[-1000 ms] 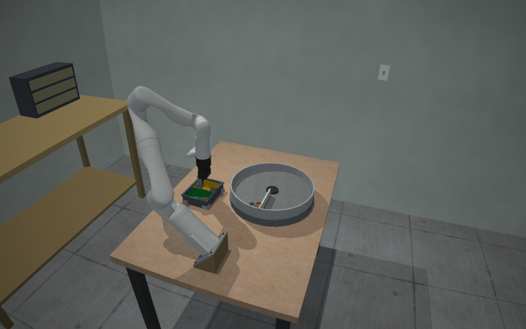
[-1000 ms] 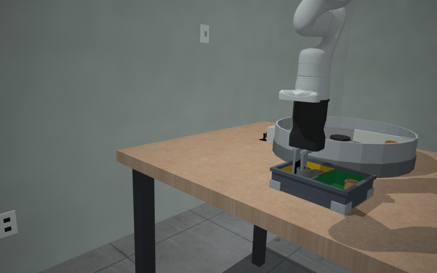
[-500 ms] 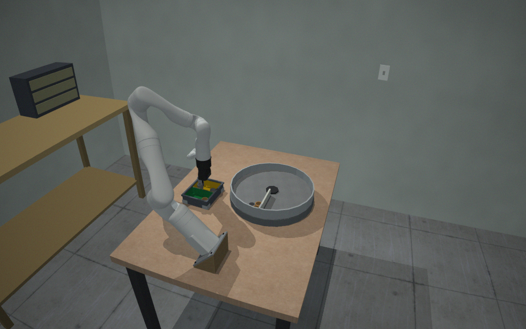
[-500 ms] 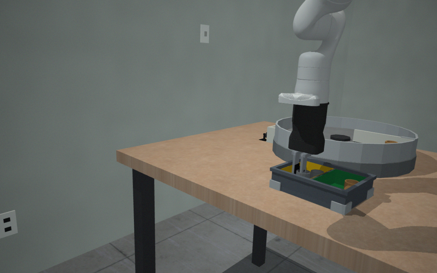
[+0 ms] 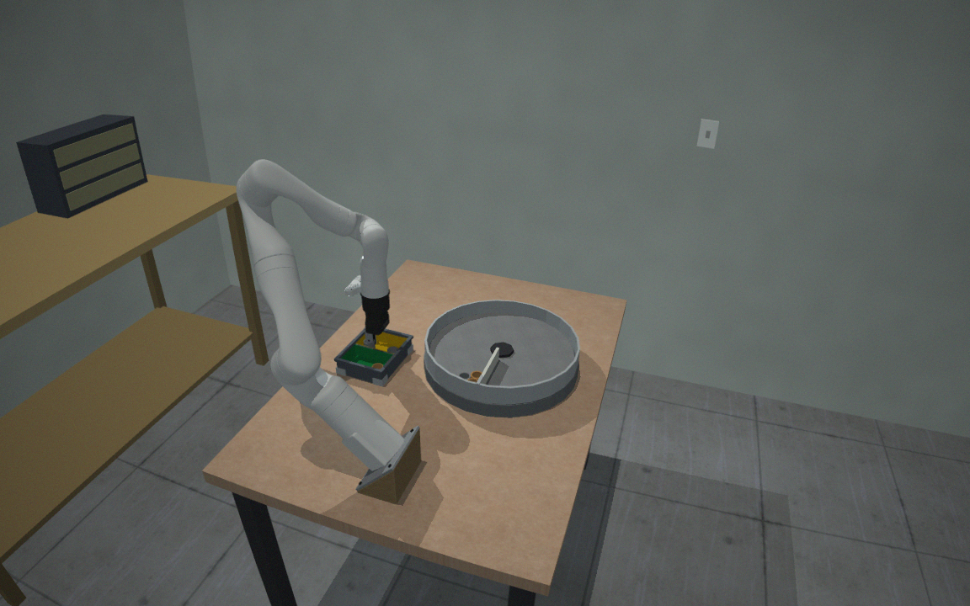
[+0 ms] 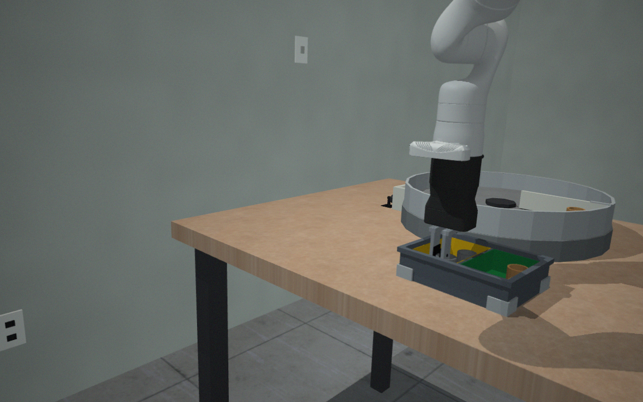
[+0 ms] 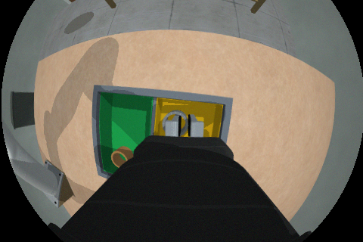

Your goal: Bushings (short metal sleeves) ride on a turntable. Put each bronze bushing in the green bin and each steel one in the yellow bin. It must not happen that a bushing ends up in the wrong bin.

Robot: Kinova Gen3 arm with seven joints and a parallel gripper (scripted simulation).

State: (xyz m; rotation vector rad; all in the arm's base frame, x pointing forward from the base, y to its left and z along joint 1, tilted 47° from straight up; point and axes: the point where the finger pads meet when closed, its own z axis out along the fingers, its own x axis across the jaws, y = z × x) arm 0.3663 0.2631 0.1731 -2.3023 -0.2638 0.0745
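Now: the bin tray 4 cm behind my hand, 4 cm to the right of it and 2 cm below it. Round my hand: grey turntable (11 cm ahead, 36 cm to the right, 1 cm above).
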